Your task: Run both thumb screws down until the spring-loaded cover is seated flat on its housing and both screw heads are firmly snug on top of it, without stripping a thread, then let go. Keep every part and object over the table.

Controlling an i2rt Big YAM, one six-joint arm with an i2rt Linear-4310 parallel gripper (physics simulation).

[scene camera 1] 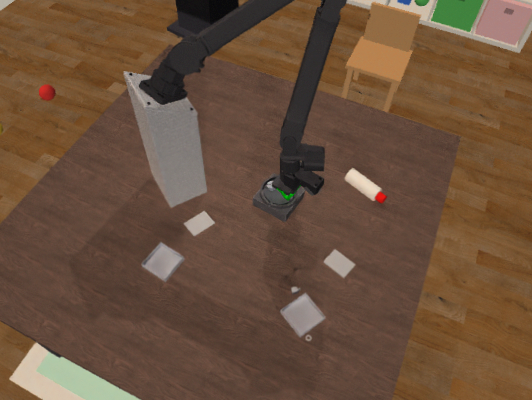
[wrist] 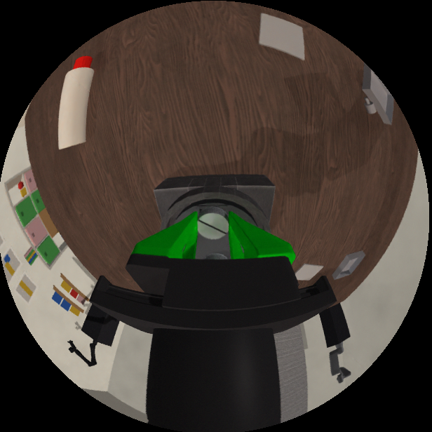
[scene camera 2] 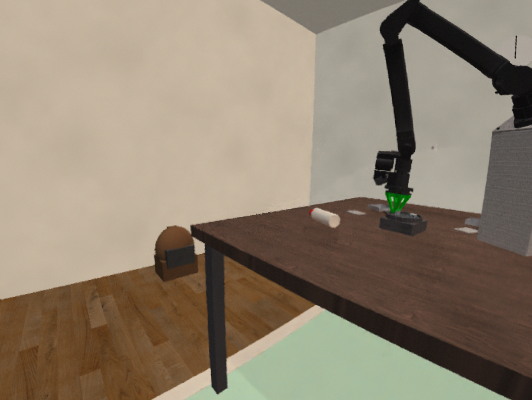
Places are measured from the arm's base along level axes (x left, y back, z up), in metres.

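Pixels of known places: gripper, fingertip midpoint: (scene camera 1: pixel 289 195) (scene camera 2: pixel 394 212); arm's base, origin of the base link: (scene camera 1: pixel 162 92).
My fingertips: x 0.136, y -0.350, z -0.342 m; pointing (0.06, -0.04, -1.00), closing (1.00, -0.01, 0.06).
Ahead of a thing's pixels: the offset from my fingertips to its middle.
The dark square housing {dz -0.028, dx -0.002, dy +0.037 m} (scene camera 1: pixel 268 210) (scene camera 2: pixel 400 227) (wrist: pixel 166 199) lies on the table with the round dark cover (wrist: pixel 205 248) on it. One thumb screw (wrist: pixel 213 227) shows its pale slotted head, the slot slanting. My gripper (scene camera 1: pixel 286 194) (scene camera 2: pixel 395 210) (wrist: pixel 212 216) points down over the housing, its green fingers shut on this screw's head from both sides. The other thumb screw {dz -0.010, dx -0.004, dy +0.069 m} (scene camera 1: pixel 270 185) shows as a pale spot beside the fingers; in the wrist view the gripper body mostly hides it. Whether the cover sits flat cannot be told.
A white bottle with a red cap {dz -0.031, dx +0.206, dy -0.178 m} (scene camera 1: pixel 364 185) (scene camera 2: pixel 325 218) (wrist: pixel 75 107) lies beside the housing. Two pale squares {dz -0.055, dx -0.228, dy +0.191 m} (scene camera 1: pixel 199 223) {dz -0.055, dx -0.086, dy -0.245 m} (scene camera 1: pixel 339 263) and two shallow trays {dz -0.046, dx -0.401, dy +0.186 m} (scene camera 1: pixel 162 262) {dz -0.046, dx -0.292, dy -0.244 m} (scene camera 1: pixel 302 315) lie on the table. A small pale piece {dz -0.046, dx -0.240, dy -0.187 m} (scene camera 1: pixel 295 289) lies by one tray. The grey pedestal (scene camera 1: pixel 175 155) stands near.
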